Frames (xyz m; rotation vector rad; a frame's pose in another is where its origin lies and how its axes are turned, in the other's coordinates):
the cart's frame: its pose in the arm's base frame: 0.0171 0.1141 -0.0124 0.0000 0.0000 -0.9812
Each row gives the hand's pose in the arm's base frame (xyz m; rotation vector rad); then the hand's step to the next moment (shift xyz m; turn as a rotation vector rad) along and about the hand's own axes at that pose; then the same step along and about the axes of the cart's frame.
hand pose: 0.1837 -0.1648 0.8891 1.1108 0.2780 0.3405
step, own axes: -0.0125 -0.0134 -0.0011 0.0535 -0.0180 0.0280
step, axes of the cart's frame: 0.0023 -0.0137 -0.0120 0.0417 0.0466 -0.0072
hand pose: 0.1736 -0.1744 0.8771 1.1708 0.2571 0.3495
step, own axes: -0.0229 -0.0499 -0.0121 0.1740 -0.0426 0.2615
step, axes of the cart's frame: 0.0029 -0.0246 -0.0505 0.2859 0.1255 0.0545
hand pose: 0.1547 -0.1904 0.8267 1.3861 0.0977 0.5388
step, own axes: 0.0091 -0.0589 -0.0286 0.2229 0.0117 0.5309
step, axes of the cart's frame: -0.0121 0.0264 -0.0594 0.5386 0.1095 0.1719
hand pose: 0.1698 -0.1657 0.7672 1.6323 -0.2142 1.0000
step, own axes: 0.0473 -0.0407 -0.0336 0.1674 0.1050 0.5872
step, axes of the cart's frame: -0.0286 0.0647 0.0033 0.5861 0.0006 0.2010
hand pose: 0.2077 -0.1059 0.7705 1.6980 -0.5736 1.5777
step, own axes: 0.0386 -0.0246 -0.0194 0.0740 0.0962 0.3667
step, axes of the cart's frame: -0.0238 0.0297 0.0320 0.3708 -0.0357 0.1022
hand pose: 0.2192 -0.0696 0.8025 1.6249 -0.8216 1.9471
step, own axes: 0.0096 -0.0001 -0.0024 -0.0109 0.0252 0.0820
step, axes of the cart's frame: -0.0032 -0.0020 0.0092 0.0861 -0.0070 -0.0046
